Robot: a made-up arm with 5 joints.
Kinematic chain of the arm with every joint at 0, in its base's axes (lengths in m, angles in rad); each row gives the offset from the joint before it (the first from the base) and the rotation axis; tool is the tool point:
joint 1: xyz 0 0 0.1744 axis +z
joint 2: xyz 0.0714 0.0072 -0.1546 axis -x
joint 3: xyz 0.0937 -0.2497 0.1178 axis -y
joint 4: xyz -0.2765 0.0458 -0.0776 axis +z
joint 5: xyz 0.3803 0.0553 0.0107 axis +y
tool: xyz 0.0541 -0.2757 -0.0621
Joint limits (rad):
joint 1: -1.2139..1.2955
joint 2: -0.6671..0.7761
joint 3: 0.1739..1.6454
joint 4: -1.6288..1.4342
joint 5: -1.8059..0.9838
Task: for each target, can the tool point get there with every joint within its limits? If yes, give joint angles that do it. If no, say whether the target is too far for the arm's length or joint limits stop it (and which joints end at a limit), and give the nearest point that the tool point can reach.
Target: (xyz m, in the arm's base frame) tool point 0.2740 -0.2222 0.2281
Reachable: yes | joints -0.5434 -0.1559 0.7352 0.8080 -1.0369
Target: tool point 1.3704 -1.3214 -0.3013
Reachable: no: too far | nearest point 0.5749 -0.5543 -0.1157 | short by 1.121 m
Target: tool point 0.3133 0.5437 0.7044
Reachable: no: joint limits stop it (at a limit: joint 1, joint 2) | nearest point 0.2466 0.2771 0.4885 | short by 0.350 m
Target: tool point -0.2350 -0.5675 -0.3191
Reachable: yes | joints -0.4053 -0.3321 0.5420 -1.0679 -0.1419
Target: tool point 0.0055 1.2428 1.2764
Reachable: no: too far | nearest point 0.1289 0.3087 0.4595 | short by 1.247 m
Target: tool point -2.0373 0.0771 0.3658
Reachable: no: too far | nearest point -0.7197 0.0272 0.1429 | short by 1.337 m
